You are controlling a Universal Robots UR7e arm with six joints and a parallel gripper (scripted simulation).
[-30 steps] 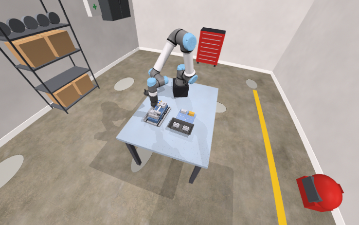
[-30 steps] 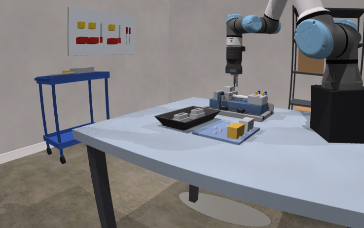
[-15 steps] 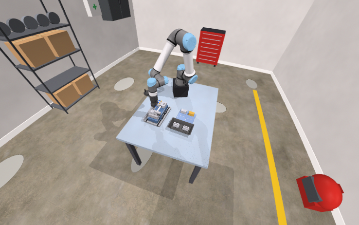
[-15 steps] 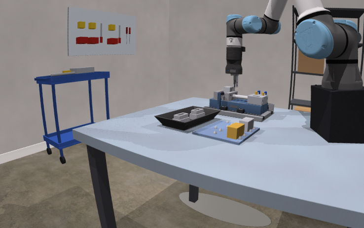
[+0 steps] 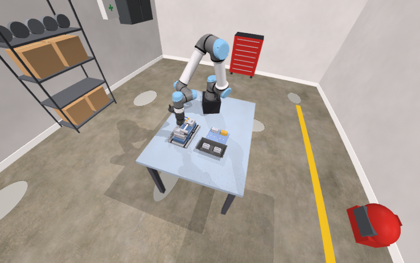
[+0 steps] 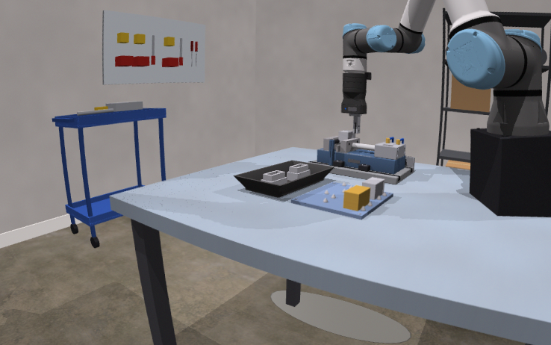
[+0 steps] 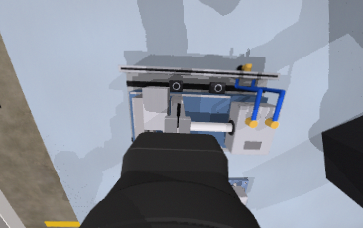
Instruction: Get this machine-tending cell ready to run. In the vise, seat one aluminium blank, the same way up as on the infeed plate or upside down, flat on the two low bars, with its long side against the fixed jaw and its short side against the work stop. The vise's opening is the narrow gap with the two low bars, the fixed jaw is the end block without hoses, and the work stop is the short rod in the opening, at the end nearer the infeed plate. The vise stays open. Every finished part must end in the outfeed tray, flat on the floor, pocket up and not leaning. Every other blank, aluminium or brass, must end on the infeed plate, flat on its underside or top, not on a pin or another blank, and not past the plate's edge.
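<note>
The vise is 3 cm behind my hand, 4 cm to the left of it and 9 cm below it. Also, from my hand: brass blank 12 cm behind, 40 cm to the left, 10 cm below.
</note>
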